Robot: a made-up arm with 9 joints.
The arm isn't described. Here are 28 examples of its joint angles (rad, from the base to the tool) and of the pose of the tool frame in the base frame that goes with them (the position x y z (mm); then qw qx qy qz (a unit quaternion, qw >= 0)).
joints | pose
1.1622 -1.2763 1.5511 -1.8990 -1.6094 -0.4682 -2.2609 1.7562 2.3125 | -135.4 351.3 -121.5 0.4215 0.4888 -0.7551 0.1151
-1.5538 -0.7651 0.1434 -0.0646 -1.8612 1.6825 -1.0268 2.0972 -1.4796 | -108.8 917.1 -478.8 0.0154 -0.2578 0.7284 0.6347
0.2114 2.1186 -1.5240 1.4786 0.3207 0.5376 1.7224 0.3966 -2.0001 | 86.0 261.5 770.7 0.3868 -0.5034 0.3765 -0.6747
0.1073 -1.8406 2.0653 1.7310 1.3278 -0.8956 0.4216 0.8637 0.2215 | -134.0 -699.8 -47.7 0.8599 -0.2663 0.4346 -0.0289
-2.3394 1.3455 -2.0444 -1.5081 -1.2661 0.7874 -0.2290 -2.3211 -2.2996 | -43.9 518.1 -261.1 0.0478 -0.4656 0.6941 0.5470
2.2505 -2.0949 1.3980 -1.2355 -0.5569 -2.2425 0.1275 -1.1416 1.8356 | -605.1 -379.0 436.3 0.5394 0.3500 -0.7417 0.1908
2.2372 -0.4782 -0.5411 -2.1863 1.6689 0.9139 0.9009 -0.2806 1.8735 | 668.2 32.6 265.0 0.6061 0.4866 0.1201 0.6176
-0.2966 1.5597 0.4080 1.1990 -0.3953 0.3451 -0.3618 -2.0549 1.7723 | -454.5 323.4 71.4 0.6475 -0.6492 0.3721 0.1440
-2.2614 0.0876 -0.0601 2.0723 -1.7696 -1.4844 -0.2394 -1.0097 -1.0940 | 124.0 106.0 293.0 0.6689 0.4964 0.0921 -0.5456
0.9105 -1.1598 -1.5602 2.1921 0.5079 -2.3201 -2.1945 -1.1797 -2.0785 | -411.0 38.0 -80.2 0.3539 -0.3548 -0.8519 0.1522
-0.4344 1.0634 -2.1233 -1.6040 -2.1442 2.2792 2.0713 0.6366 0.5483 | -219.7 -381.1 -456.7 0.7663 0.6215 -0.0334 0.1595
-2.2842 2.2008 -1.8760 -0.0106 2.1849 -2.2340 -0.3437 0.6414 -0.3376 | -101.1 -406.9 -288.4 0.5509 -0.0533 -0.8204 0.1436
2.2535 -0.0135 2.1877 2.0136 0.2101 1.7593 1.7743 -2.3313 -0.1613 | -389.8 388.3 867.6 0.4770 -0.0936 -0.2657 0.8325
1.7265 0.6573 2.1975 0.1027 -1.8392 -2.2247 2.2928 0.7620 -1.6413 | -392.3 535.2 806.3 0.4084 -0.5607 -0.5385 0.4783
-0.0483 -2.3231 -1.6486 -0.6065 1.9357 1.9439 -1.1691 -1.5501 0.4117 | -243.7 -125.5 220.5 0.8063 0.3663 0.4558 -0.0894
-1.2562 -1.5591 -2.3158 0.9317 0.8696 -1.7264 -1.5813 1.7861 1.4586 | -469.2 -384.6 -583.8 0.7470 0.0820 0.4389 -0.4925
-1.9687 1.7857 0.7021 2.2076 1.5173 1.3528 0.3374 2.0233 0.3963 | 112.4 -512.3 -743.8 0.6027 -0.5394 0.5856 0.0535
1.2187 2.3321 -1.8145 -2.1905 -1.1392 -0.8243 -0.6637 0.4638 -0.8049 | -850.4 -216.6 296.3 0.5360 -0.1474 -0.7673 -0.3197
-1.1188 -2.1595 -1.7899 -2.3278 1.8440 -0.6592 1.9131 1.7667 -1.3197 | 713.2 -172.3 235.9 0.9004 0.1560 0.1882 0.3598
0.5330 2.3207 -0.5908 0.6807 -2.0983 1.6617 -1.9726 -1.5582 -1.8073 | -208.7 230.8 733.7 0.6473 0.0299 0.2384 0.7234
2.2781 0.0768 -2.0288 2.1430 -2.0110 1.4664 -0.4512 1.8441 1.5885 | 512.9 180.5 665.8 0.1259 0.8784 -0.4463 -0.1155
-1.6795 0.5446 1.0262 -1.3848 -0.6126 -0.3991 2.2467 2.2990 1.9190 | -534.4 553.3 -34.1 0.1323 0.9125 -0.0983 0.3745
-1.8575 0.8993 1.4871 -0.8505 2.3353 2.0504 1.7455 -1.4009 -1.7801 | -120.6 -52.8 -134.8 0.5070 0.8024 0.2950 -0.1094
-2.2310 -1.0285 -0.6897 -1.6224 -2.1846 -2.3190 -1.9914 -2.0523 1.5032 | 459.0 14.2 -83.5 0.3216 0.7410 0.5733 -0.1372
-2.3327 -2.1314 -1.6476 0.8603 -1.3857 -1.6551 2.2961 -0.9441 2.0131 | -112.9 -69.2 -350.4 0.5980 -0.1408 -0.7890 -0.0076
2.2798 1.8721 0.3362 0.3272 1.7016 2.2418 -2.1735 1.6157 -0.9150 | 702.5 366.6 -850.4 0.3309 0.7924 0.4619 0.2218
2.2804 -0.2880 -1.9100 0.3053 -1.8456 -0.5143 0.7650 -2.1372 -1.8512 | 887.2 -270.7 492.6 0.2838 0.7725 0.4841 0.2972
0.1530 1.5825 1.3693 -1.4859 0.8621 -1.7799 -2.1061 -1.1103 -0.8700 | 123.2 -329.2 357.9 0.4184 0.4417 0.7346 -0.3004
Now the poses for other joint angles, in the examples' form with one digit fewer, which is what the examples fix.
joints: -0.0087 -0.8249 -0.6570 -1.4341 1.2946 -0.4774 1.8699 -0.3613 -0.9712
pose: -36 -58 313 0.017 -0.439 0.474 -0.763
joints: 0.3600 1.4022 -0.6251 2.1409 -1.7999 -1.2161 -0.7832 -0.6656 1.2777
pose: 146 455 520 0.819 -0.328 0.321 0.344
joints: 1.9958 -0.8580 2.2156 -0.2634 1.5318 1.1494 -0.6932 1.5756 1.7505
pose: -618 61 1033 0.713 -0.514 0.369 -0.302
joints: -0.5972 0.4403 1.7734 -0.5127 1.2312 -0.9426 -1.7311 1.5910 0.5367
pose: -242 939 593 0.085 -0.704 -0.081 -0.701
